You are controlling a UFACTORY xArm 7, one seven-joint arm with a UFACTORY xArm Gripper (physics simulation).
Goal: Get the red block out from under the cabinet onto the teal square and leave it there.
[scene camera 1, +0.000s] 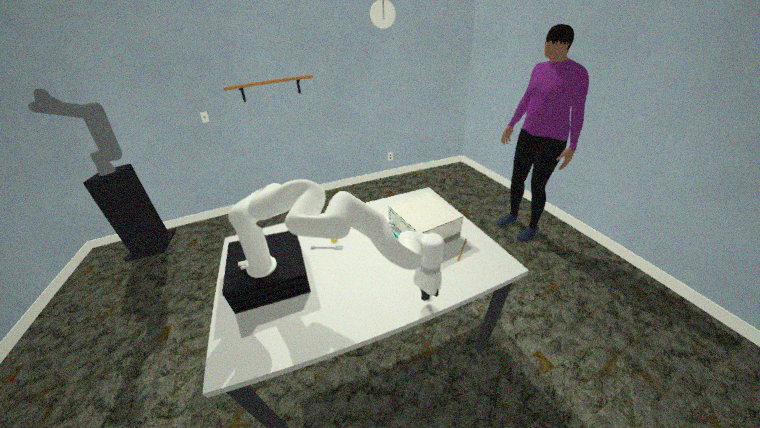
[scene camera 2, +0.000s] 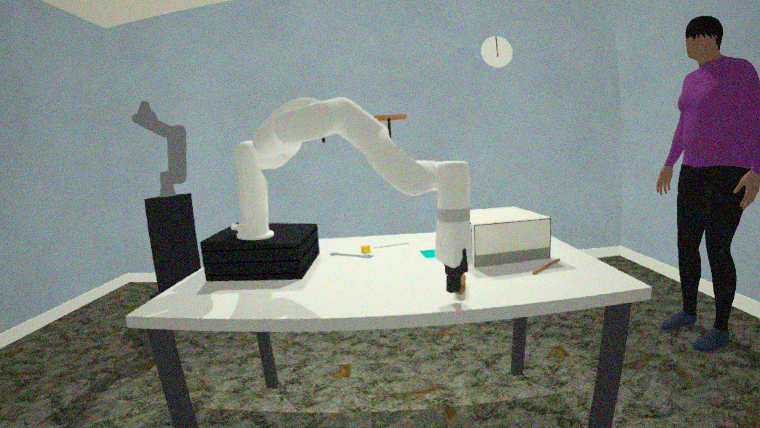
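Seen in the pictures: gripper, fingertip midpoint: [scene camera 1: 425, 298] [scene camera 2: 453, 291]; arm's base at its link origin: [scene camera 1: 261, 266] [scene camera 2: 255, 235].
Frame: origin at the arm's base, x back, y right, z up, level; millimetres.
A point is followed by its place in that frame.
Note:
The white cabinet [scene camera 1: 427, 209] {x -832, y -112, z 12 mm} [scene camera 2: 511, 240] {x -826, y 36, z -49 mm} stands at the right back of the table, with a grey band along the bottom of its front. The red block does not show in either view. The teal square [scene camera 2: 427, 253] {x -570, y -154, z -123 mm} lies left of the cabinet, partly hidden by the arm in the scene camera 2 view. My gripper [scene camera 1: 429, 295] {x -607, y 315, z -98 mm} [scene camera 2: 455, 281] {x -607, y 315, z -98 mm} is shut and empty, pointing down low over the table near its front edge, in front of the cabinet and apart from it. A small brown thing [scene camera 2: 462, 284] {x -633, y 289, z -92 mm} shows right beside the fingertips, partly hidden by them.
A brown stick [scene camera 1: 462, 249] {x -920, y 109, z -115 mm} [scene camera 2: 546, 266] {x -919, y 109, z -119 mm} lies in front of the cabinet, to the right. A small yellow thing [scene camera 1: 333, 240] {x -336, y -209, z -114 mm} [scene camera 2: 365, 248] {x -343, y -206, z -105 mm}, a grey tool [scene camera 1: 326, 247] {x -291, y -170, z -117 mm} [scene camera 2: 351, 255] {x -294, y -171, z -121 mm} and a thin rod [scene camera 2: 391, 245] {x -435, y -307, z -122 mm} lie left of the square. A person [scene camera 1: 554, 101] [scene camera 2: 717, 111] stands right of the table.

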